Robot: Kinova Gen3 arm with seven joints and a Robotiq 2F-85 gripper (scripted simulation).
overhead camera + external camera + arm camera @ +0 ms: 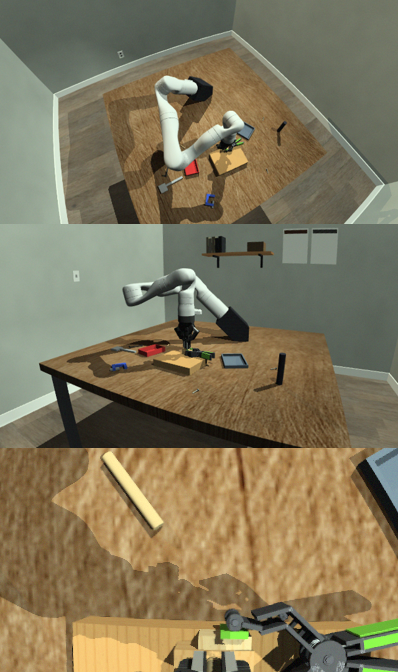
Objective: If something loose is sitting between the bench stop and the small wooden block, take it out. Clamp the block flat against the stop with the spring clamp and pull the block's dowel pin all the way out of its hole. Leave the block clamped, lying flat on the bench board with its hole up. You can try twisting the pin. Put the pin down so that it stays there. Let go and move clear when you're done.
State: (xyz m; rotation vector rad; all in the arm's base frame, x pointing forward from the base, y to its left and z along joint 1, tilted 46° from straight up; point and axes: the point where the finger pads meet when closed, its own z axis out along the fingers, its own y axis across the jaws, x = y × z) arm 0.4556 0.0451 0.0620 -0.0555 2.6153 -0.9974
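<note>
My gripper is now 2 cm above the dowel pin. From my hand the other things lie so: thin pale stick (12 cm behind, 7 cm below, 5 cm to the right); then small wooden block (4 cm below); then tan bench board (6 cm ahead, 5 cm below).
</note>
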